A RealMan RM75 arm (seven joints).
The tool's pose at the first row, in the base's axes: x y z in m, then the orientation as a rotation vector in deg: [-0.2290 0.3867 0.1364 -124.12 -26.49 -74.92]
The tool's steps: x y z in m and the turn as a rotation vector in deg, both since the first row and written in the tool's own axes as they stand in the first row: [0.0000 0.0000 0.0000 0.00 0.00 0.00]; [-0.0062 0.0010 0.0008 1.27 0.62 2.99]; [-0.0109 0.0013 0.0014 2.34 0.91 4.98]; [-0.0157 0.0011 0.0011 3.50 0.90 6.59]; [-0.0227 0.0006 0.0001 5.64 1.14 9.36]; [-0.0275 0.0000 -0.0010 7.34 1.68 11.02]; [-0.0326 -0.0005 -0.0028 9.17 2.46 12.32]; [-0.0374 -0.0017 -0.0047 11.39 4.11 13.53]
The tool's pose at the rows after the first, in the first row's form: [-0.2290 0.3867 0.1364 -124.12 -26.49 -74.92]; [-0.2308 0.3864 0.1303 -122.49 -23.57 -73.31]; [-0.2324 0.3865 0.1259 -121.29 -21.83 -72.00]; [-0.2349 0.3864 0.1218 -120.24 -20.69 -70.55]; [-0.2391 0.3862 0.1161 -118.12 -18.75 -68.26]; [-0.2425 0.3859 0.1124 -116.21 -17.68 -67.07]; [-0.2464 0.3852 0.1087 -114.07 -17.00 -66.26]; [-0.2506 0.3849 0.1055 -111.00 -16.30 -66.11]
